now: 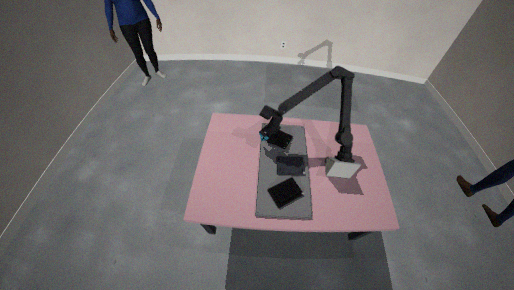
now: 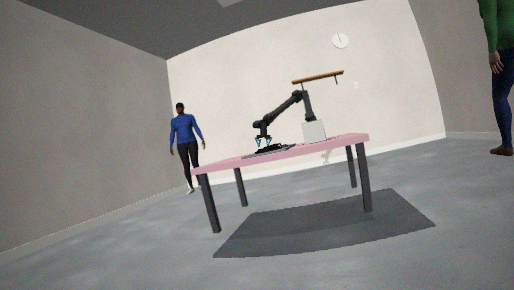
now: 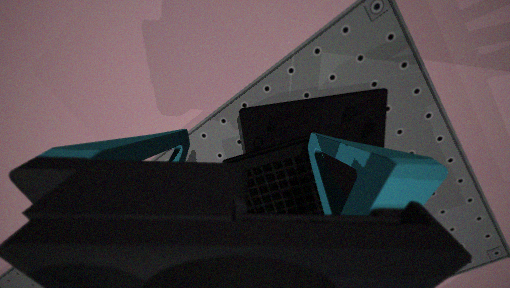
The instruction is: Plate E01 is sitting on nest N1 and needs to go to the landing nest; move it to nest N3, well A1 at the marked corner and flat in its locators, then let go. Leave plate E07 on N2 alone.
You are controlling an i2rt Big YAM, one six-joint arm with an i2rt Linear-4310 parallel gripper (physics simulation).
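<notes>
A black gridded plate (image 3: 280, 187), apparently E01, is partly hidden by my gripper. Its visible edge runs at a slight angle to the edge of the black base (image 3: 320, 115) behind it. The plate and base show as a dark block (image 1: 281, 139) at the board's far end. My gripper (image 1: 264, 136) (image 2: 263, 144) (image 3: 249, 138) is open and empty, low at that block. The right teal finger covers part of the plate; contact cannot be told. A dark grey nest (image 1: 291, 166) sits mid-board. Another black gridded plate (image 1: 285, 192) sits at the near end. Nest and plate labels are unreadable.
The grey perforated board (image 1: 264, 212) (image 3: 345, 69) lies on the pink table (image 1: 225, 175) (image 2: 225, 164). The arm's white base block (image 1: 343, 168) (image 2: 313, 131) stands right of the board. A person in blue (image 1: 132, 15) (image 2: 184, 130) stands beyond the table.
</notes>
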